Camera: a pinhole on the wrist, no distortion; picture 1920 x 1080 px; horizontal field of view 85.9 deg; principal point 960.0 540.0 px. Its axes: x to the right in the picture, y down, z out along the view. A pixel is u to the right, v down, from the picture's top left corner.
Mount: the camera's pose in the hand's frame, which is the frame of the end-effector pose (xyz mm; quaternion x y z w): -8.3 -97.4 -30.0 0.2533 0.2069 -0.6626 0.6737
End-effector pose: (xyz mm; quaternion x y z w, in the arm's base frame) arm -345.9 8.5 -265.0 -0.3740 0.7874 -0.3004 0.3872
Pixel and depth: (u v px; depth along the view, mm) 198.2 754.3 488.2
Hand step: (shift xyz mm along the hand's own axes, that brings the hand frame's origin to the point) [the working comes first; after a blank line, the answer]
In the camera's frame: -360.6 101.4 488.2

52.1 -114.4 582.2
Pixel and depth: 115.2 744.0 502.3
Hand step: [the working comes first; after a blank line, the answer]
In the camera's frame: -411.5 99.4 502.3

47.4 -83.0 624.4
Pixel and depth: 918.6 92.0 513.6
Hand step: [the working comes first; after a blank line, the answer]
In the camera's frame: -20.6 -223.1 513.6

-260.9 -395.8 371.4
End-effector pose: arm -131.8 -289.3 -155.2 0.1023 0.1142 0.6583 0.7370
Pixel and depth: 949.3 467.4 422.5
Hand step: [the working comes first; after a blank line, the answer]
In the camera's frame: -4.4 -29.7 422.5

-62.2 -353.8 302.8
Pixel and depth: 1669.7 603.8 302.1
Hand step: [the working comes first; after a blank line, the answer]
In the camera's frame: 207.9 18.7 302.1

0.7 -447.3 81.0
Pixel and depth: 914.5 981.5 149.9
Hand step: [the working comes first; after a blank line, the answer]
In the camera's frame: -6.6 64.2 149.9

47.0 -184.9 96.2
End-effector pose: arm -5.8 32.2 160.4 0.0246 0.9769 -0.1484 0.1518
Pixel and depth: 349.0 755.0 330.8
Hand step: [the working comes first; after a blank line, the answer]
In the camera's frame: -196.0 69.0 330.8

34.6 -147.0 355.1
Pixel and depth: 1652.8 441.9 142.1
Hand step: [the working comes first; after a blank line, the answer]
In the camera's frame: 95.5 -13.5 142.1

-26.4 -260.0 22.1
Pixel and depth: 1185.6 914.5 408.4
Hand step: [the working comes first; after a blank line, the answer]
In the camera's frame: 89.3 148.3 408.4

119.7 -420.2 246.1
